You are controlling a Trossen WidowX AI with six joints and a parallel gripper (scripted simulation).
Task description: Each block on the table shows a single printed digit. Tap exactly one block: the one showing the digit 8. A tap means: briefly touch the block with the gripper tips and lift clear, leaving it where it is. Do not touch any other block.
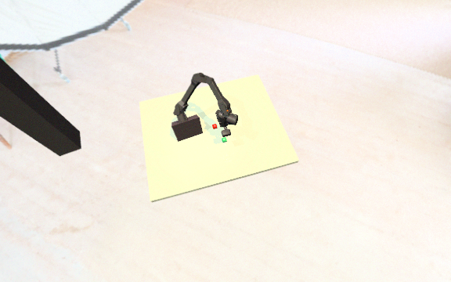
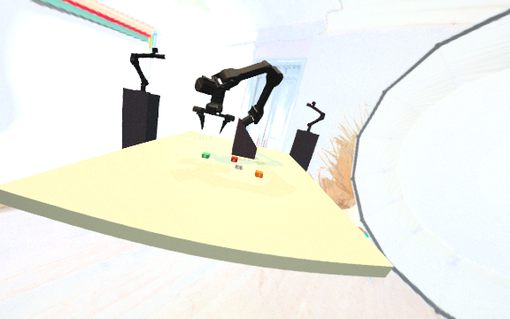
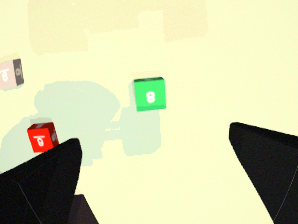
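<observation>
My gripper tip is now 12 cm above the green block, 1 cm to the left of it and 1 cm past it. The rest, counted from my gripper tip: red block (14 cm to the left, 12 cm below, 3 cm behind); grey block (16 cm to the left, 12 cm below, 6 cm ahead); orange block (25 cm to the left, 12 cm below, 11 cm ahead).
</observation>
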